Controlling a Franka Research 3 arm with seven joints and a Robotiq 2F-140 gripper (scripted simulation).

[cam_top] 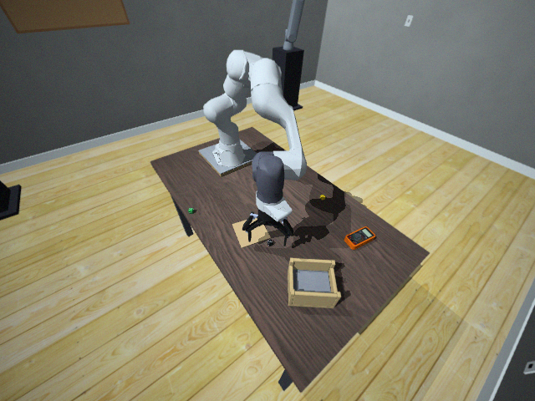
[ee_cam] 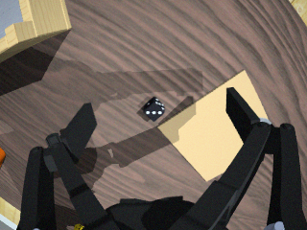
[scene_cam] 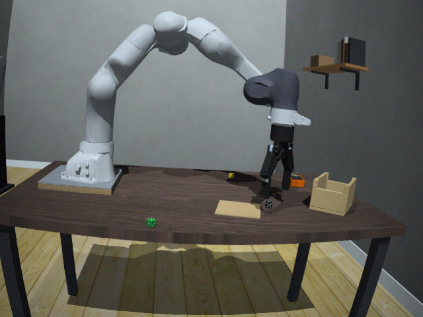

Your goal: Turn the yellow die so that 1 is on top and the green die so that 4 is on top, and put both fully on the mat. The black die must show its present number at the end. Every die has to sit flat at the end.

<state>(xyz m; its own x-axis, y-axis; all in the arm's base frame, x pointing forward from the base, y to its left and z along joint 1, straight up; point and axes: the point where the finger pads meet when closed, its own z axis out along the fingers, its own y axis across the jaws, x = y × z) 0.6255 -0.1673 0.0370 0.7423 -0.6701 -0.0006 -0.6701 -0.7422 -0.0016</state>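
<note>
The black die lies 10 mm behind my hand, 20 mm to the left of it and 50 mm below it. Round my hand: orange multimeter (200 mm ahead, 380 mm to the left, 50 mm below); then tan mat (120 mm behind, 10 mm to the right, 60 mm below); then wooden box (240 mm ahead, 30 mm to the left, 10 mm below).
</note>
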